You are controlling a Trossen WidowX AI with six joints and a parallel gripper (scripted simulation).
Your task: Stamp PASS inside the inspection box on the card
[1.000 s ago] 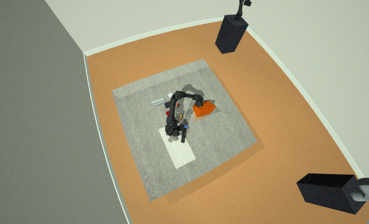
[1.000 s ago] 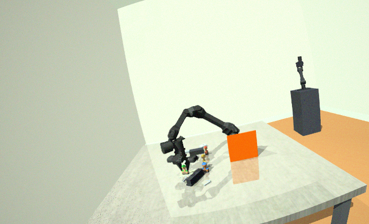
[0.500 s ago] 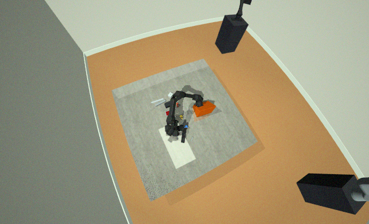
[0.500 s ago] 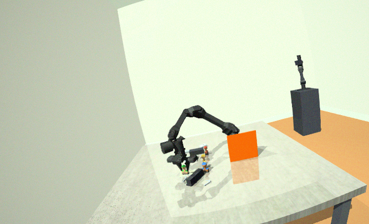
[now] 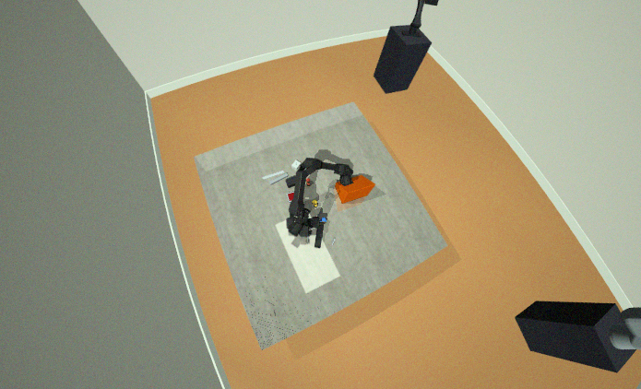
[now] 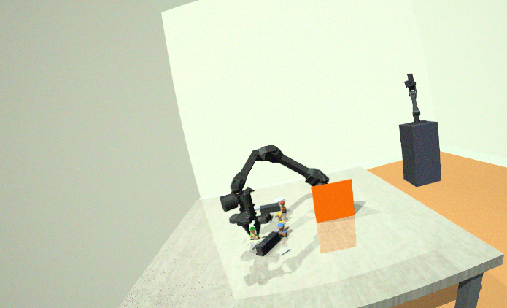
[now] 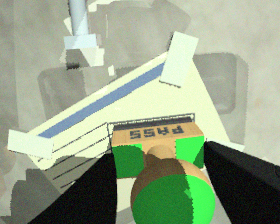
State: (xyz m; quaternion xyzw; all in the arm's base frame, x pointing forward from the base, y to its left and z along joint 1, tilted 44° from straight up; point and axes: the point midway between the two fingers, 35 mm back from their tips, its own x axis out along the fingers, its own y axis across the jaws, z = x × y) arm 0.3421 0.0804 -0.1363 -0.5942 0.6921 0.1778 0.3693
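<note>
Right now the pale card is 10 mm behind my gripper tip and 20 mm below it. Round my gripper tip: long black block 70 mm behind, 90 mm to the left, 10 mm below; then blue stamp 130 mm behind, 10 mm to the left; then green-knobbed stamp right at my gripper tip.
</note>
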